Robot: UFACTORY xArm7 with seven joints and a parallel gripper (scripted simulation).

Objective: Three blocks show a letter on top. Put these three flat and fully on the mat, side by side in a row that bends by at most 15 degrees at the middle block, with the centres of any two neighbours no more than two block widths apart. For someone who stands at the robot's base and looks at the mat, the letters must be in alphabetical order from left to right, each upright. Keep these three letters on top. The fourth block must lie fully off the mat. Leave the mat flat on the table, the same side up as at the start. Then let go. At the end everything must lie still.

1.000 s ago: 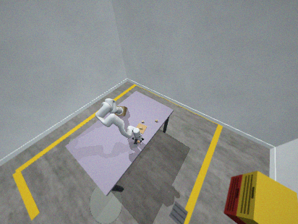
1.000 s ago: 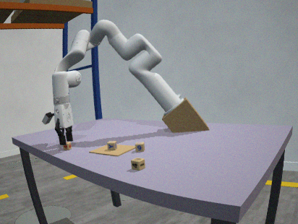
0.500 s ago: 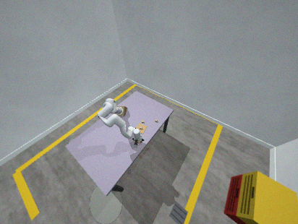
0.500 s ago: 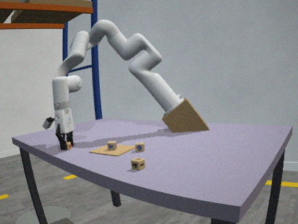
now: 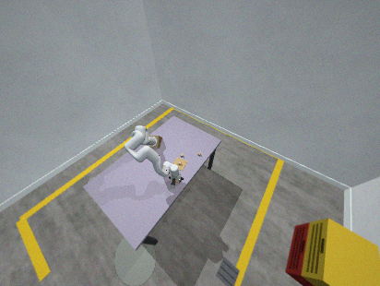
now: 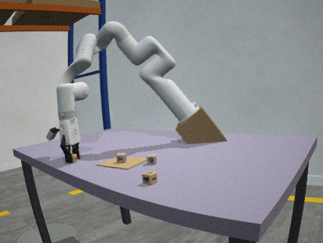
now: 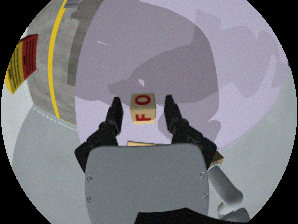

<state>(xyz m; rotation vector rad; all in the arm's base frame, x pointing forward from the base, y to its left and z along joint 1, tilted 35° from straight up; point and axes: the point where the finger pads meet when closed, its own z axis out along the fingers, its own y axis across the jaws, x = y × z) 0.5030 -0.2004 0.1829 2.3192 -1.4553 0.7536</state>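
My gripper is now 80 mm past the tan mat, 200 mm to the right of it and 20 mm above it.
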